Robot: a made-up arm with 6 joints. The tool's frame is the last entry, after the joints. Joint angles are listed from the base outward. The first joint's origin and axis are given. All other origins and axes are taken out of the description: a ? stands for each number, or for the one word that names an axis. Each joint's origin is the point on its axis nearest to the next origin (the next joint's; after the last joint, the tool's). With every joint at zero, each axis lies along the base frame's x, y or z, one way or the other. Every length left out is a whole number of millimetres.
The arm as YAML. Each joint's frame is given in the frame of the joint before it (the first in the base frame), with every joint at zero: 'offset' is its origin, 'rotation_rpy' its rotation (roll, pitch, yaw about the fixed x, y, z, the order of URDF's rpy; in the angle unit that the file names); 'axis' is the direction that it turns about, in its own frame. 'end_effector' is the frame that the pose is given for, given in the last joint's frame.
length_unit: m
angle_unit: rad
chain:
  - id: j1
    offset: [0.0, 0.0, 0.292]
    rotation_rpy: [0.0, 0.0, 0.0]
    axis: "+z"
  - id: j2
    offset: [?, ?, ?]
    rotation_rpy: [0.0, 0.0, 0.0]
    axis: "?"
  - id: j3
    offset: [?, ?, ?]
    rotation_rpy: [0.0, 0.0, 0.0]
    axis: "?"
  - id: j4
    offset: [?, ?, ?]
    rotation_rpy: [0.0, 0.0, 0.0]
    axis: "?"
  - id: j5
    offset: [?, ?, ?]
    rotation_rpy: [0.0, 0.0, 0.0]
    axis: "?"
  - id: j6
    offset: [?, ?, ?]
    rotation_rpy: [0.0, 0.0, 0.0]
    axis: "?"
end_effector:
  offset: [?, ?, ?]
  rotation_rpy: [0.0, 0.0, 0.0]
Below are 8 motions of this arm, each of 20 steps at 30 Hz.
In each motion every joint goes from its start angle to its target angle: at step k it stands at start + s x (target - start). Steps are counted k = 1, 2, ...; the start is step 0. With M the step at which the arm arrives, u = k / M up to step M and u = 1 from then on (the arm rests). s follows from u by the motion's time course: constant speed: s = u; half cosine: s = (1 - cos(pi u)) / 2; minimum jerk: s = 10 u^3 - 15 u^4 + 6 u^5.
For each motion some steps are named. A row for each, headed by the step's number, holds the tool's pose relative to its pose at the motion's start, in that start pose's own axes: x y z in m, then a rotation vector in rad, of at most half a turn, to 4 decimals.
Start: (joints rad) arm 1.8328 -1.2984 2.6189 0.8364 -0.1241 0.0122
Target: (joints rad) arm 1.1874 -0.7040 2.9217 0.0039 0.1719 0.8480
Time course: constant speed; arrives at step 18
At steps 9, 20:
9: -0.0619 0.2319 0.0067 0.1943 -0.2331 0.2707
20: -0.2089 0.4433 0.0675 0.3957 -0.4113 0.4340

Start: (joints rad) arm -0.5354 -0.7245 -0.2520 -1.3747 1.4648 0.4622
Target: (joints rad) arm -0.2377 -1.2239 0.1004 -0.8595 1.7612 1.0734
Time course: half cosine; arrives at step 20
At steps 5, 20:
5: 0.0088 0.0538 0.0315 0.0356 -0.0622 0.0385
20: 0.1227 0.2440 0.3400 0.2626 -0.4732 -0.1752

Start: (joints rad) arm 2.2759 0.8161 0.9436 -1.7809 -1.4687 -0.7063
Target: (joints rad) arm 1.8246 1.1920 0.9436 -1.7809 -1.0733 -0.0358
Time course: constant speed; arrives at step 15
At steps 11, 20:
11: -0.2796 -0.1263 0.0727 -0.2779 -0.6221 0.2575
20: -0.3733 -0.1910 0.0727 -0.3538 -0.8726 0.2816

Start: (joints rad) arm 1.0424 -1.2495 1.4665 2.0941 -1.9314 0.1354
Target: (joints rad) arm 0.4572 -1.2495 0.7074 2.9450 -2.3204 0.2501
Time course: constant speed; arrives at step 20
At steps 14, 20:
14: -0.3675 0.2223 -0.2540 0.2107 -0.2181 -0.8400
20: -0.4076 0.3662 -0.3967 0.4501 -0.3372 -1.1495

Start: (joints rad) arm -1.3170 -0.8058 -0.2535 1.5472 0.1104 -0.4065
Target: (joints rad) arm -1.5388 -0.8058 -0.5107 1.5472 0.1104 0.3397
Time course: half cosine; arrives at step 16
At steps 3, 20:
3: 0.0026 0.0087 -0.0081 -0.0701 0.0235 0.0146
20: 0.0081 0.0973 -0.1104 -0.8023 0.2233 0.2597

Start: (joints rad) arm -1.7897 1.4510 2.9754 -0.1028 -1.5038 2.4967
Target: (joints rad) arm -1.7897 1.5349 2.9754 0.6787 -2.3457 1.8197
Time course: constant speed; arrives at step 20
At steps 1, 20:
1: -0.0036 0.0006 0.0006 0.0324 -0.0125 0.0592
20: -0.0605 -0.0240 0.0330 0.8521 0.1558 1.1954

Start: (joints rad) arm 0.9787 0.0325 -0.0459 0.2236 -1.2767 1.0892
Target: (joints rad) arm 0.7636 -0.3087 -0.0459 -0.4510 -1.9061 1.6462
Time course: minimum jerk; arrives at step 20
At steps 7, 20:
7: -0.0178 0.0100 -0.0412 -0.0355 -0.1004 0.1268
20: -0.0758 0.0628 -0.1352 -0.3703 -0.5884 0.3647

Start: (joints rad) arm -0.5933 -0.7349 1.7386 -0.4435 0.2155 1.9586
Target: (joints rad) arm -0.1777 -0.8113 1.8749 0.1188 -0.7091 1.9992
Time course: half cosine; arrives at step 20
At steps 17, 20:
17: -0.0439 -0.1625 -0.2551 -0.2815 0.0894 0.6991
20: -0.0509 -0.1706 -0.2697 -0.2880 0.1045 0.7472

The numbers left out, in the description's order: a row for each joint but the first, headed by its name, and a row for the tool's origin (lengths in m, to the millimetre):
j2: xyz 0.0 0.0 0.0, axis +y
j3: xyz 0.0 0.0 0.265, axis -y
j4: xyz 0.524 0.0 0.0, axis -x
j5: xyz 0.0 -0.151 0.0, axis -y
j6: xyz 0.0 0.0 0.0, axis -x
tool: xyz 0.0 0.0 0.0

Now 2 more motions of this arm.
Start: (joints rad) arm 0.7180 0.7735 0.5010 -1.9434 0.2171 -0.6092
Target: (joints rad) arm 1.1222 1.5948 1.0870 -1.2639 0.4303 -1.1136
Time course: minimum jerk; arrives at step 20
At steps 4, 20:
4: 0.0067 -0.0178 0.0065 -0.0200 -0.0025 -0.0104
20: 0.0384 -0.3039 0.1513 -0.3521 0.1298 -0.1163

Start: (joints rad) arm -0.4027 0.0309 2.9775 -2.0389 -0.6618 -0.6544
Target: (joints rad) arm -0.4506 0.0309 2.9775 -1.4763 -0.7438 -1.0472
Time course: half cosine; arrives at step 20
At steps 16, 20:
16: -0.0340 0.0342 0.0285 -0.0388 -0.1731 -0.3115
20: -0.0369 0.0392 0.0298 -0.0432 -0.1981 -0.3408

